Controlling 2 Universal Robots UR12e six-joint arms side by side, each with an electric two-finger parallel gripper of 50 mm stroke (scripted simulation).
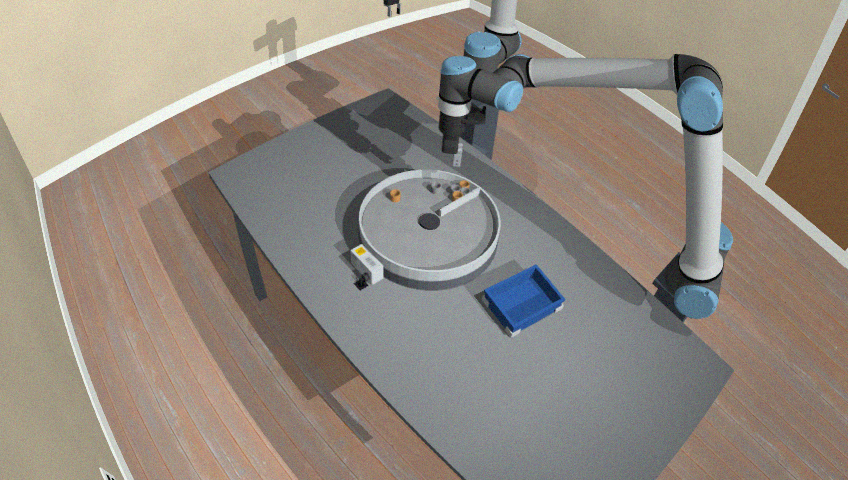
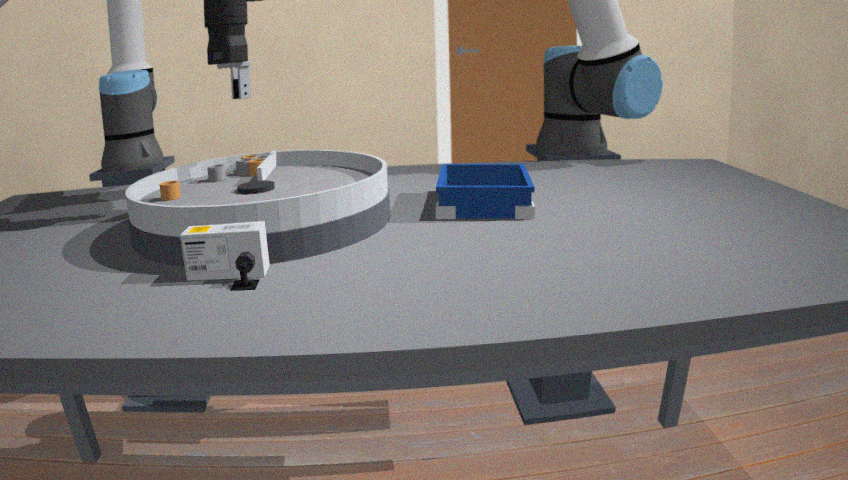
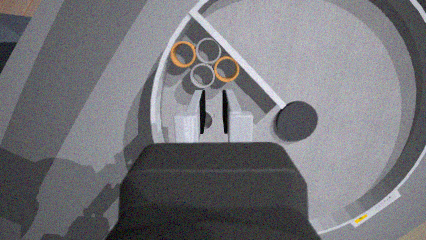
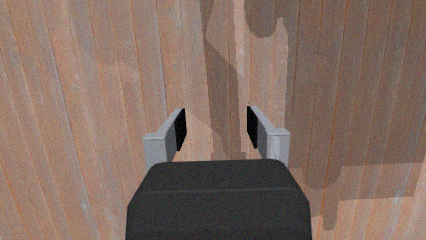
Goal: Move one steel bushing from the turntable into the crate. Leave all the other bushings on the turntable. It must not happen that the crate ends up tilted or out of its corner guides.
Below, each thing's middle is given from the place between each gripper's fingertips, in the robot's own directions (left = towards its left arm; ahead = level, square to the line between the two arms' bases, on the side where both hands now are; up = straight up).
Right now the turntable (image 1: pixel 406 232) is 160 mm below my left hand (image 2: pixel 241 98), 120 mm ahead of it and 60 mm to the left of it. Also, from my left hand: blue crate (image 2: pixel 497 201) 420 mm to the left, 180 mm below, 40 mm ahead.
Right now my right hand is 1200 mm to the right of the turntable, 580 mm short of it and 120 mm above it.
